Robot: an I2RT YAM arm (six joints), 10 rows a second.
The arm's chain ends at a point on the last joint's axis. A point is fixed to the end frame.
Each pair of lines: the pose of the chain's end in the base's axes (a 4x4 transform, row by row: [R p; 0 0 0 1], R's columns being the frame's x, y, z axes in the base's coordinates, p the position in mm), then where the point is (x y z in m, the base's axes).
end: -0.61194, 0.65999, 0.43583, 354.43; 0.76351, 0.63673, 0.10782, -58.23; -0.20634, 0.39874, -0.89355, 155.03; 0, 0, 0, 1
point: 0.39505 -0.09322 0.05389
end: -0.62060, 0.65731, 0.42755, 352.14; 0.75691, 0.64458, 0.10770, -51.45; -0.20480, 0.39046, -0.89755, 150.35; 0, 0, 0, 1
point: 0.39225 -0.08653 0.04904
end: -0.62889, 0.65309, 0.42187, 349.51; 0.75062, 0.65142, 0.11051, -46.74; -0.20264, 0.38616, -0.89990, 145.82; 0, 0, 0, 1
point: 0.38944 -0.08158 0.04436
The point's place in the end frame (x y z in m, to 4 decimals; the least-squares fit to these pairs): -0.0307 -0.0358 0.1043
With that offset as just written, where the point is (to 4 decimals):
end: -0.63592, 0.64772, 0.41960, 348.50; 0.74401, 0.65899, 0.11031, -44.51; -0.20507, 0.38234, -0.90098, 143.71; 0, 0, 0, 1
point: 0.3886 -0.0794 0.0423
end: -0.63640, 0.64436, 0.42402, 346.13; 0.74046, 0.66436, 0.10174, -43.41; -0.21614, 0.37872, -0.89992, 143.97; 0, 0, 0, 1
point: 0.3868 -0.0793 0.0432
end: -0.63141, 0.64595, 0.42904, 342.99; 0.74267, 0.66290, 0.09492, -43.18; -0.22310, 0.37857, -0.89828, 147.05; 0, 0, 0, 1
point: 0.3840 -0.0798 0.0467
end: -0.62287, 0.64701, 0.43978, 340.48; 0.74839, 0.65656, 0.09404, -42.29; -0.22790, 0.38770, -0.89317, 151.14; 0, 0, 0, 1
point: 0.3823 -0.0790 0.0511
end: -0.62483, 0.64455, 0.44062, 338.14; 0.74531, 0.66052, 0.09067, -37.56; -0.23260, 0.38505, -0.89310, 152.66; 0, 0, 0, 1
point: 0.3802 -0.0746 0.0529
